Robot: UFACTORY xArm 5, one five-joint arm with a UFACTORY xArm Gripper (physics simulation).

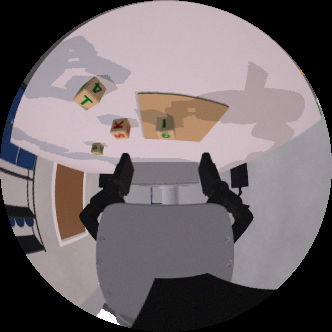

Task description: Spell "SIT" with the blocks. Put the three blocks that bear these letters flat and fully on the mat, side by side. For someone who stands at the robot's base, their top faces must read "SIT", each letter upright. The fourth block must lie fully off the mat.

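A tan mat [200, 129] lies at the upper middle. A wooden block [165, 127] stands on it, a green "6" on its top and a green "I" on a side. Left of the mat is a block [120, 128] with a red "S" on top, turned sideways, and a red "K" on a side. Farther up and left is a block [90, 93] with a green "T" on the lit face, seemingly its top, and a "4" beside it, set askew. A block [97, 148] with small green marks lies lower left, its letters unclear. My gripper [165, 160] is open and empty, raised clear of the blocks.
The white table top [175, 40] carries broad arm shadows. The grey plate [165, 172] at the robot's base shows between the fingers, with the pale base column [170, 194] behind it. Blue seats [20, 151] stand beyond the table's left edge.
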